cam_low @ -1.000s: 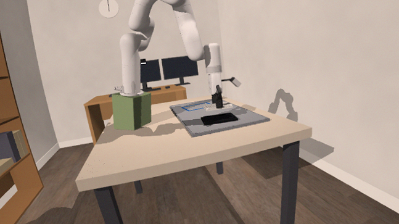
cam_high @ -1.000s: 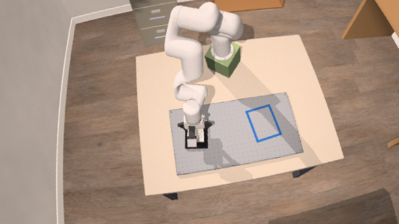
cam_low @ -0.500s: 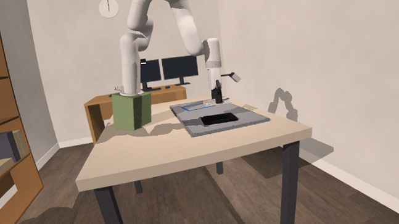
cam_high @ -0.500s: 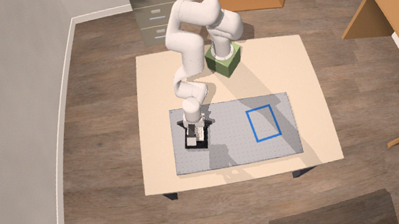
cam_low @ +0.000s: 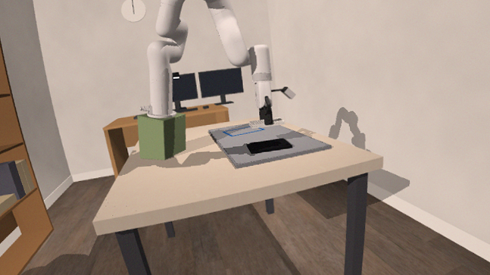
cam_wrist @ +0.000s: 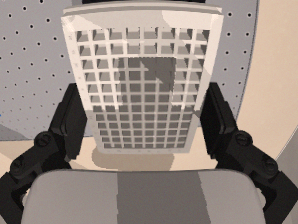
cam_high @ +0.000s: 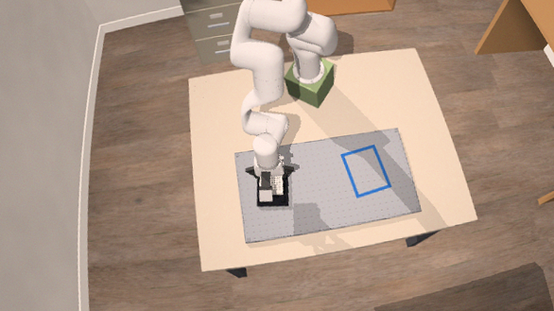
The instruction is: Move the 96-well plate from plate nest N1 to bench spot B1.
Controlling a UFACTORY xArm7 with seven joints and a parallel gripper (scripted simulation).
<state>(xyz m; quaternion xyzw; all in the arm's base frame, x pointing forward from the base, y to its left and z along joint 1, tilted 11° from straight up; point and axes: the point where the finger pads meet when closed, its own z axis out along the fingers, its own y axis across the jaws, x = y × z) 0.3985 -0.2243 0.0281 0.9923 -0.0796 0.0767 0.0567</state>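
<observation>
The black plate nest N1 is 110 mm below my hand. Round my hand: white 96-well plate (10 mm below).
</observation>
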